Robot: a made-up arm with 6 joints.
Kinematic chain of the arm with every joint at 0, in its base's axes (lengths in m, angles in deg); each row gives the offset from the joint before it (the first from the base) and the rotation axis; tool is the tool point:
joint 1: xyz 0 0 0.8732 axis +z
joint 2: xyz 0.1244 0 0 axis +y
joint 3: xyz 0 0 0.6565 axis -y
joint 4: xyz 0 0 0.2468 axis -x
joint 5: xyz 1.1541 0 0 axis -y
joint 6: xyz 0.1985 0 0 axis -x
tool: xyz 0 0 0
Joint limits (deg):
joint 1: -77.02..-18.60
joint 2: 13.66..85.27
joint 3: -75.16..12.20
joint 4: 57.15..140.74
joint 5: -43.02..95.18
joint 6: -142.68..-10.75
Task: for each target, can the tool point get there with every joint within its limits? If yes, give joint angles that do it. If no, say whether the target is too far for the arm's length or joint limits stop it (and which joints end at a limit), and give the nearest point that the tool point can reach.
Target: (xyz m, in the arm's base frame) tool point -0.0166 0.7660 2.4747
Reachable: no: joint limits stop it (at a limit: joint 1, joint 2, joint 3, joint 4, joint 5) | nearest point 1.4028 -0.2969 1.8361 | short by 1.885 m
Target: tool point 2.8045 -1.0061 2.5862
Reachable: no: too far | nearest point 1.5256 -0.5732 1.7760 | short by 1.575 m
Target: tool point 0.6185 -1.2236 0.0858
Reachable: yes | joints -71.44 68.14 -2.70 89.09 82.74 -97.35
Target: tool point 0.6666 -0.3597 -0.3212
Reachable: yes | joints -33.18 76.80 -21.47 134.24 26.63 -112.71
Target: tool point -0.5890 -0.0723 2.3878
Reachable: no: joint limits stop it (at a limit: joint 1, joint 2, joint 3, joint 4, joint 5) | nearest point 0.4817 -1.3506 1.8361 | short by 1.756 m
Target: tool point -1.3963 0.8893 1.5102
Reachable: no: joint limits stop it (at a limit: joint 1, joint 2, joint 3, joint 4) | nearest point -0.3135 0.2189 0.3978 | short by 1.691 m
